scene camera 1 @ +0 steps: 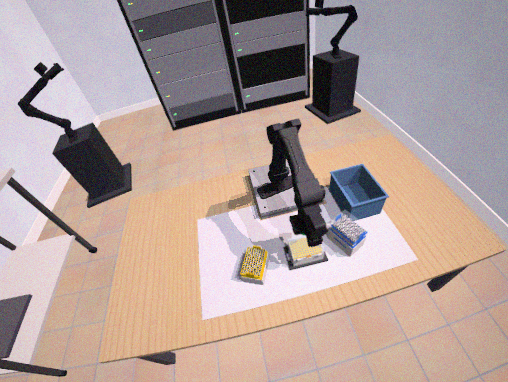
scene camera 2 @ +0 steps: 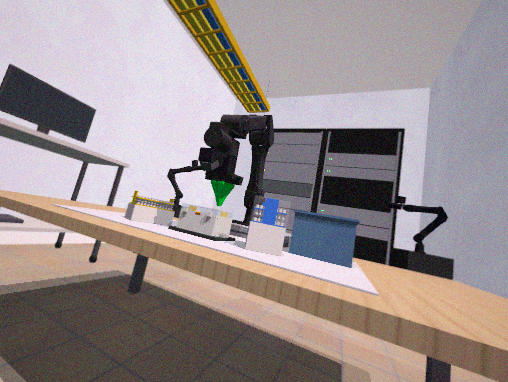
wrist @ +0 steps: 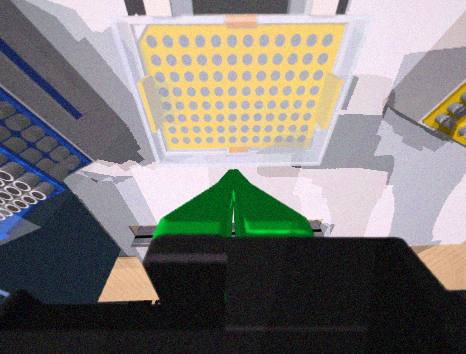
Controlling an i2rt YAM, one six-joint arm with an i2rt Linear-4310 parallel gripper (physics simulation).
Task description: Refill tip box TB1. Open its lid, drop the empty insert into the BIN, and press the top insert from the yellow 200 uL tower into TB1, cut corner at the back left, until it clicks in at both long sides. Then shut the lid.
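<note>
Tip box TB1 [scene camera 1: 306, 251] [scene camera 2: 202, 221] stands on a dark base. Its clear lid [wrist: 325, 152] looks shut over a yellow insert [wrist: 240, 90] with empty holes; the insert's cut corner is at the upper left of the wrist view. My gripper [scene camera 2: 219, 204] [wrist: 233, 177] is shut and empty, its green fingertips above the box in scene camera 2 and just past the lid's near edge in the wrist view. The yellow tower [scene camera 1: 253, 263] [scene camera 2: 144, 212] [wrist: 452, 117] stands to one side of TB1. The blue BIN [scene camera 1: 357, 194] [scene camera 2: 324, 240] [wrist: 55, 245] stands on the other side, farther back.
A rack with a blue top and pale tips [scene camera 1: 348, 232] [scene camera 2: 266, 237] [wrist: 30, 137] stands between TB1 and the BIN. These racks stand on a white mat [scene camera 1: 220, 300] on the wooden table [scene camera 1: 150, 310]. The arm's base plate [scene camera 1: 270, 207] is behind the mat.
</note>
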